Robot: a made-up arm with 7 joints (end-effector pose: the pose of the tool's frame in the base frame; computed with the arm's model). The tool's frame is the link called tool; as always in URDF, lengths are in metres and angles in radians.
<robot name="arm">
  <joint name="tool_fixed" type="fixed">
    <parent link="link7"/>
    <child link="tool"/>
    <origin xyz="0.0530 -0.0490 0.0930" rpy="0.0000 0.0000 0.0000"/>
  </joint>
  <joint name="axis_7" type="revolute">
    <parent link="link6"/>
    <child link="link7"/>
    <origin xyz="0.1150 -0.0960 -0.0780" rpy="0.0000 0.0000 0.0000"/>
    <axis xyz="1 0 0"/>
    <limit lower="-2.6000" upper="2.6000" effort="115" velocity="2.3"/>
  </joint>
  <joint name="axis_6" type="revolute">
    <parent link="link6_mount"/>
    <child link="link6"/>
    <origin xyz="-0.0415 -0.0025 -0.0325" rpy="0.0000 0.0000 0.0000"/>
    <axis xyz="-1 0 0"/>
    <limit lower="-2.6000" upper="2.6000" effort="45" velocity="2.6"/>
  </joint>
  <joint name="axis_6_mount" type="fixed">
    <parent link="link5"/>
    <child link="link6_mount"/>
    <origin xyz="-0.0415 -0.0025 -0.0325" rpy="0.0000 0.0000 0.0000"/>
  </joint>
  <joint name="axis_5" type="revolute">
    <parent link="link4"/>
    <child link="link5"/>
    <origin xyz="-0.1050 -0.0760 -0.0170" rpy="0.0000 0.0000 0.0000"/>
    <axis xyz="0 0 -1"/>
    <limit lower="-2.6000" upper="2.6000" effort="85" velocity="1.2"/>
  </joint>
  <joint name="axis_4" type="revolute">
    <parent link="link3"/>
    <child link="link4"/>
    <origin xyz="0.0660 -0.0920 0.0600" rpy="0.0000 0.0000 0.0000"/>
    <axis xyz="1 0 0"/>
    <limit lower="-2.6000" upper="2.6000" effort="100" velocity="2.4"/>
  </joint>
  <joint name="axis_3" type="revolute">
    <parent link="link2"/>
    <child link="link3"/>
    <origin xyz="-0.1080 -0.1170 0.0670" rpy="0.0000 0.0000 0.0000"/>
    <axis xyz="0 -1 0"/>
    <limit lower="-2.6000" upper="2.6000" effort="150" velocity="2.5"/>
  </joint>
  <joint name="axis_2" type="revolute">
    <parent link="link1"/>
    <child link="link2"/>
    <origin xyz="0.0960 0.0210 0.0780" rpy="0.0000 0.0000 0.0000"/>
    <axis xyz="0 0 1"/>
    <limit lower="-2.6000" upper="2.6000" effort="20" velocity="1"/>
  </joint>
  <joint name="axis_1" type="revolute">
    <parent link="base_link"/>
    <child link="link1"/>
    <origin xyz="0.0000 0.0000 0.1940" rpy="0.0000 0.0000 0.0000"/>
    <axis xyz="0 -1 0"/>
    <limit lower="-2.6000" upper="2.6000" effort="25" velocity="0.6"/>
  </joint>
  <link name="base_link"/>
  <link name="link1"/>
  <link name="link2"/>
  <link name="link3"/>
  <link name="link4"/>
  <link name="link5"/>
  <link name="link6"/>
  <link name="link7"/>
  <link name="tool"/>
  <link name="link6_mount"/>
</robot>
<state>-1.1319 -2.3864 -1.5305 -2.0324 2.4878 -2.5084 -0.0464</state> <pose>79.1 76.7 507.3 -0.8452 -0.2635 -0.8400</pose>
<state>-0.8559 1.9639 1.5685 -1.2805 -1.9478 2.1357 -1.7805</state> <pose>344.6 0.1 -18.6 0.9096 1.5590 1.9503</pose>
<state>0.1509 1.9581 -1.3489 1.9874 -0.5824 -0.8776 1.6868</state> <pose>-26.5 27.0 329.0 -2.1840 -1.3303 1.5859</pose>
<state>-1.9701 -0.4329 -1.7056 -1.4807 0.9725 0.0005 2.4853</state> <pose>174.1 -487.5 91.5 -0.1262 2.0502 -1.6340</pose>
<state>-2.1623 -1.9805 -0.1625 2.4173 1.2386 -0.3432 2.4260</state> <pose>117.4 109.1 -198.6 -0.7501 2.9238 -0.1433</pose>
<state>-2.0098 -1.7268 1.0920 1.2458 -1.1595 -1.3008 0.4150</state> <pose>84.5 77.2 4.7 1.3267 1.1099 -0.0626</pose>
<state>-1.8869 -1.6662 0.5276 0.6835 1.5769 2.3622 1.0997</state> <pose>290.9 154.6 415.0 1.6974 -1.0673 2.0443</pose>
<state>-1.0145 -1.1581 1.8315 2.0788 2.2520 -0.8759 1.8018</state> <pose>102.6 228.7 84.4 -1.8159 1.6238 1.0819</pose>
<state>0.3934 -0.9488 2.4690 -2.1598 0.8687 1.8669 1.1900</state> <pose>-28.7 159.9 233.0 -0.0957 0.1597 1.6948</pose>
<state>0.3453 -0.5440 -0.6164 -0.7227 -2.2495 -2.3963 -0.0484</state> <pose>-375.8 -171.2 276.3 1.6077 2.3780 0.0903</pose>
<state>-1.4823 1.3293 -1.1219 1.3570 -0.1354 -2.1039 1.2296</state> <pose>186.3 37.8 127.3 -0.1757 0.2376 2.5358</pose>
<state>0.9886 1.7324 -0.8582 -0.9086 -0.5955 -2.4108 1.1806</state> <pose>112.5 -206.6 572.5 0.7989 0.9739 -0.2545</pose>
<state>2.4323 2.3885 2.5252 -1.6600 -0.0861 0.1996 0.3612</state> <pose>-337.9 -32.6 579.7 -0.5348 2.2609 -1.4524</pose>
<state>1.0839 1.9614 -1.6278 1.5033 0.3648 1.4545 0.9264</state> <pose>102.4 -65.7 693.7 -1.0593 0.4588 -0.1934</pose>
